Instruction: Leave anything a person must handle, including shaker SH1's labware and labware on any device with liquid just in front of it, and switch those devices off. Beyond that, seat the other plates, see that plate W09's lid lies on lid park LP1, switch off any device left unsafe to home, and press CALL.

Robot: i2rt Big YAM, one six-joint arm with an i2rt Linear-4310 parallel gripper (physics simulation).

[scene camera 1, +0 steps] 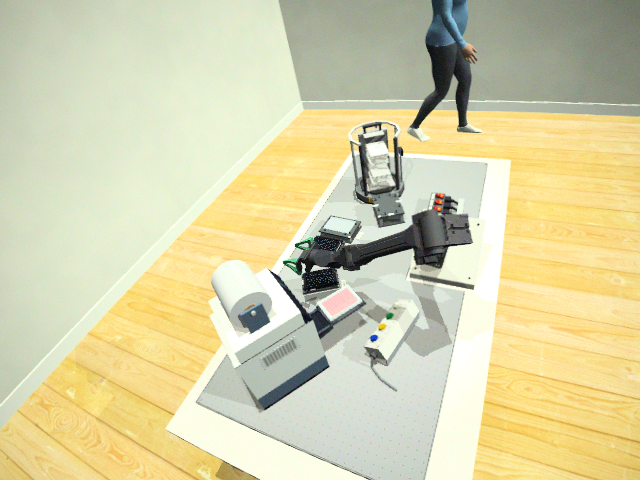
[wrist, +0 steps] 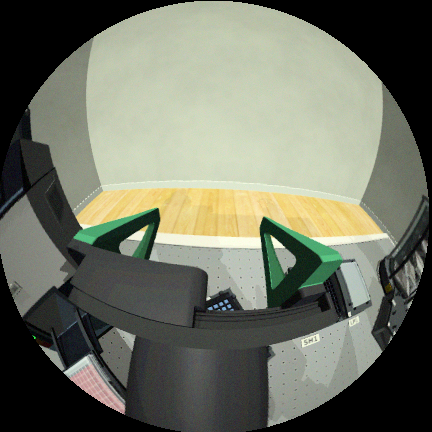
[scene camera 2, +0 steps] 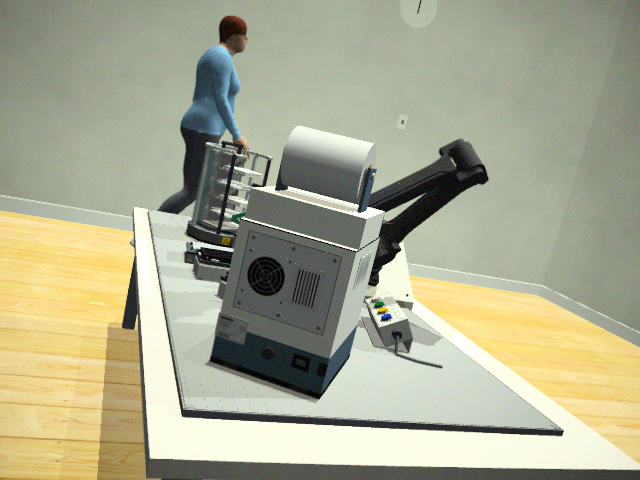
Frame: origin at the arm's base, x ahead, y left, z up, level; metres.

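Where they show: gripper, fingertip midpoint: (scene camera 1: 289, 253) (wrist: 209, 217) (scene camera 2: 235, 221).
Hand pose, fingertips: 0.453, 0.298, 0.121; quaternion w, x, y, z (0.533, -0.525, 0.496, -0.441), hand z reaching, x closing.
Observation:
After its pixels a point has its place, as x, y, z.
My gripper (scene camera 1: 291, 253) {0.453, 0.298, 0.121} (wrist: 209, 217) {0.453, 0.298, 0.121} is open and empty, raised over the table's wall-side edge beside two black plates. One black plate (scene camera 1: 328, 243) {0.430, 0.083, -0.015} lies at shaker SH1, partly hidden by the wrist. The other black plate (scene camera 1: 320, 280) {0.360, 0.275, -0.018} (wrist: 221, 304) {0.422, 0.276, -0.021} lies on a device nearer the large white machine. A pale lid (scene camera 1: 341, 226) {0.444, -0.058, -0.039} (wrist: 355, 281) {0.458, -0.067, -0.039} lies on the park labelled LP1. A pink-filled plate (scene camera 1: 339, 302) {0.214, 0.377, 0.039} (wrist: 97, 384) lies at the machine's tray; its exact seating is unclear. A button box (scene camera 1: 403, 328) {-0.002, 0.351, -0.031} (scene camera 2: 395, 321) {0.057, 0.462, -0.013} has green, yellow and blue buttons. Several switches on the power strip (scene camera 1: 432, 200) {0.117, -0.357, -0.042} look red.
The large white machine (scene camera 1: 281, 356) {0.238, 0.662, 0.122} (scene camera 2: 286, 284) {0.390, 0.719, 0.102} carries a white roll. A round plate tower (scene camera 1: 357, 167) {0.469, -0.322, 0.108} (scene camera 2: 225, 196) {0.437, -0.305, 0.091} stands at the far end, with an empty dark nest (scene camera 1: 388, 209) {0.277, -0.214, -0.023} before it. A person (scene camera 1: 442, 72) (scene camera 2: 213, 85) stands beyond the tower, close to the table's far end.

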